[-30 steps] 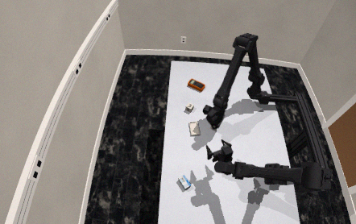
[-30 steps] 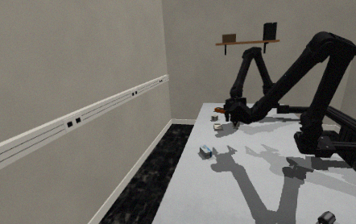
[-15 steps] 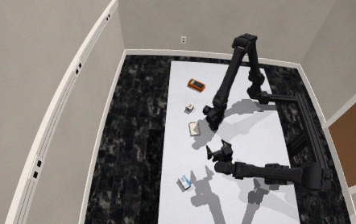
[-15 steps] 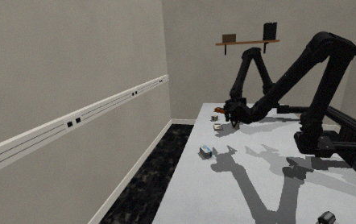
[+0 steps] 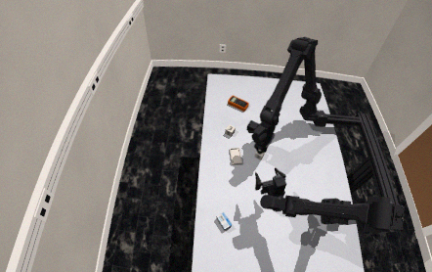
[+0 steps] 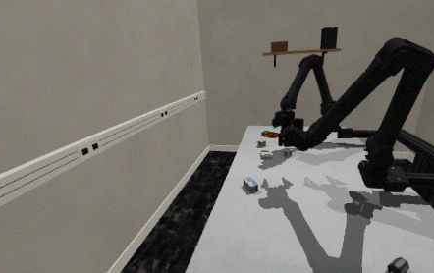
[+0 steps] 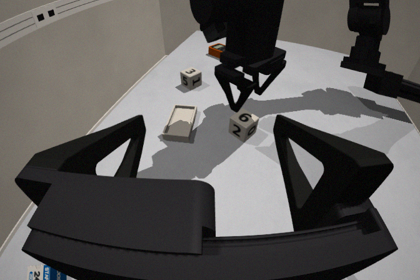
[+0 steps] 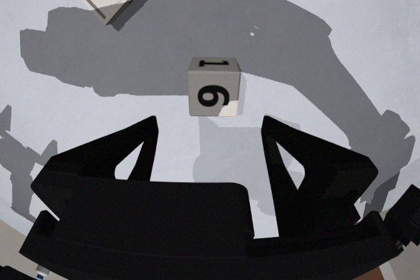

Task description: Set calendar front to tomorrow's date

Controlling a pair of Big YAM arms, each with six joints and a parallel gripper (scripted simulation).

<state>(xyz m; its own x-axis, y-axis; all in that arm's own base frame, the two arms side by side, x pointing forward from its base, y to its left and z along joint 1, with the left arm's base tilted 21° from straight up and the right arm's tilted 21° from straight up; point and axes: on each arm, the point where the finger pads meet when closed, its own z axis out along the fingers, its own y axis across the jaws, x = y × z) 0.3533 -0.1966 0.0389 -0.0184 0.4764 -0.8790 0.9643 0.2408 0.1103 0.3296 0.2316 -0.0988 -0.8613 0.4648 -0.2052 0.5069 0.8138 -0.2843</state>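
My right hand is 14 cm short of the cream tray, 8 cm above it and 1 cm to the right of it. Also, from my right hand: orange multimeter (39 cm to the right, 11 cm ahead, 8 cm below).
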